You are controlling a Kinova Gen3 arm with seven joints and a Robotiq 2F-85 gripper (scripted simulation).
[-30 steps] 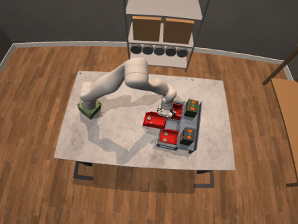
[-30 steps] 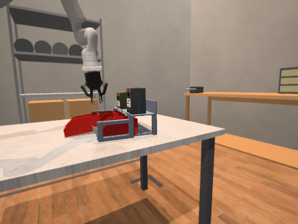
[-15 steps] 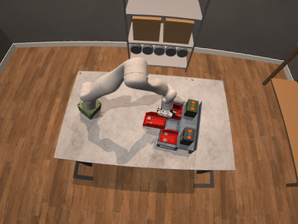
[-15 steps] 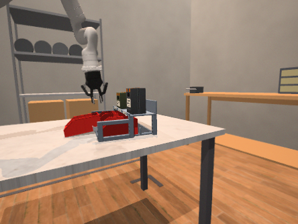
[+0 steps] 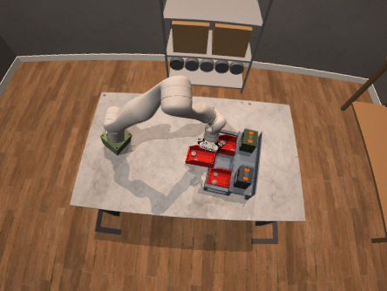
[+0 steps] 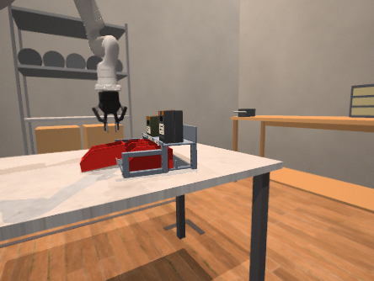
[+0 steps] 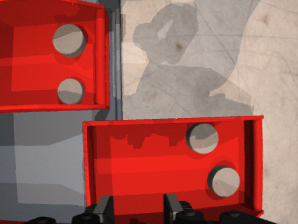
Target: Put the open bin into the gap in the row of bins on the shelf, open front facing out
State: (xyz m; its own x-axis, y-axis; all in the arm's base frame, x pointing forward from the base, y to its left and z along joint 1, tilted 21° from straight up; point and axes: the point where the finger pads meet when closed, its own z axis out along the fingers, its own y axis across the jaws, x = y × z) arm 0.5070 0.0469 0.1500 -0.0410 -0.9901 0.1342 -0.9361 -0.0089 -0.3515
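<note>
My hand is 60 mm past the grey round part, 30 mm to the left of it and 140 mm above it. The rest, counted from my hand: black tool case: 200 mm ahead, 130 mm to the right; grey shelf: 140 mm ahead, 10 mm to the right, 90 mm below.
</note>
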